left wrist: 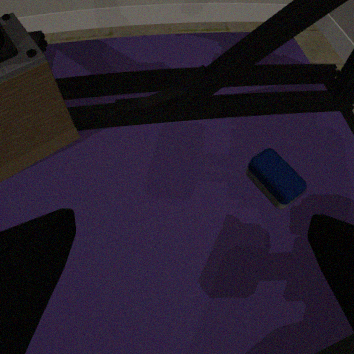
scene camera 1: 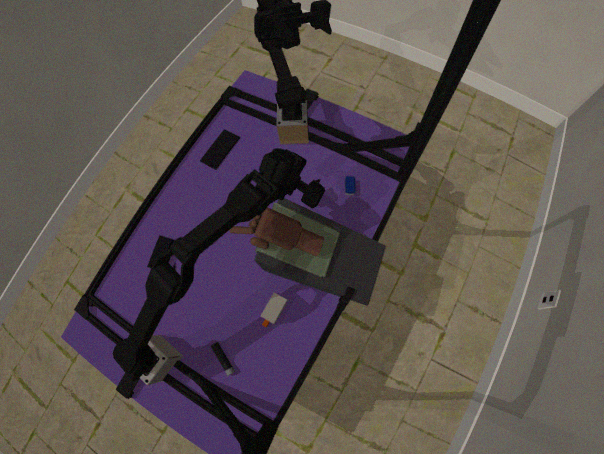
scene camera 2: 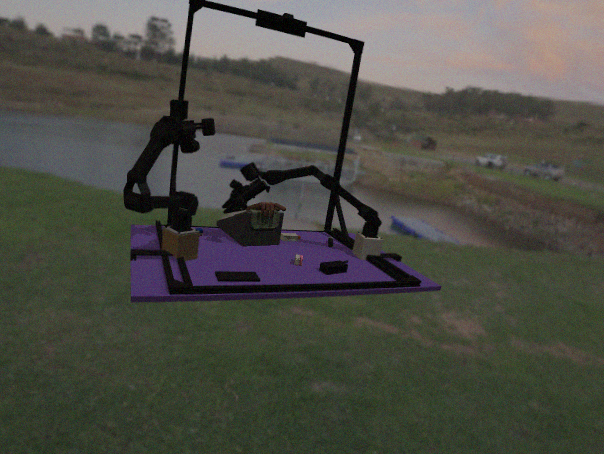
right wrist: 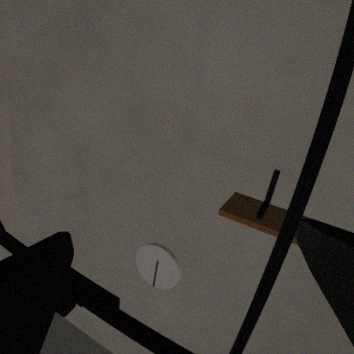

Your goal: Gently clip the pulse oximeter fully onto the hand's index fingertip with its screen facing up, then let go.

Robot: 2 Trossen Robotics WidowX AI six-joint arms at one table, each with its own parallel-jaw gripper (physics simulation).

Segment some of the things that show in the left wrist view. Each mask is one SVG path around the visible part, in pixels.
The left gripper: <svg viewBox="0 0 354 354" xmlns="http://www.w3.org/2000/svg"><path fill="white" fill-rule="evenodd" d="M313 214L307 231L307 239L327 283L354 332L354 225L325 214ZM71 208L60 208L0 231L0 354L24 354L64 268L75 236L74 212Z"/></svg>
A blue pulse oximeter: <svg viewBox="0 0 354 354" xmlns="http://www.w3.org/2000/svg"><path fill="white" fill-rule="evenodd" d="M265 148L250 159L245 169L245 174L276 208L281 209L292 202L305 189L306 182L274 149Z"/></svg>
